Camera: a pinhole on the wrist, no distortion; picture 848 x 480 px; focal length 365.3 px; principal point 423.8 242.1 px. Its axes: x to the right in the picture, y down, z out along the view. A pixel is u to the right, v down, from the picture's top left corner.
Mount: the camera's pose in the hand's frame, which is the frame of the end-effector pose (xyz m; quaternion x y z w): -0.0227 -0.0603 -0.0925 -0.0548 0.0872 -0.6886 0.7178
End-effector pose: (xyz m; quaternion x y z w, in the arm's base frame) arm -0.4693 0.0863 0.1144 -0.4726 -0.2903 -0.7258 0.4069
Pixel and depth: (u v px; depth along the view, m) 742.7 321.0 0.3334
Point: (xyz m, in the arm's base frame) -0.7175 0.3927 0.2956
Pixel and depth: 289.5 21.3 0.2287
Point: -0.3636 0.2502 0.0711
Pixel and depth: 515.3 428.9 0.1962
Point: -0.5582 0.1681 0.2475
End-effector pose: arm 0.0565 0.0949 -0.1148 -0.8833 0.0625 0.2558 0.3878
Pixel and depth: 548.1 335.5 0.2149
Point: 0.1242 0.2723 -0.1207
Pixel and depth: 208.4 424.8 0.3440
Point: 0.1044 0.1771 -0.4323
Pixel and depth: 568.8 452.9 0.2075
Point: 0.1880 0.2671 -0.1363
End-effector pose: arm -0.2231 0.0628 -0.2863 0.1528 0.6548 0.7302 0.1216
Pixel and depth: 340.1 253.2 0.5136
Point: -0.1488 0.4727 -0.2045
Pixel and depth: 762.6 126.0 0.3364
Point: -0.0944 0.3115 -0.6541
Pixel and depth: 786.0 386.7 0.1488
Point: -0.2797 0.1445 -0.4882
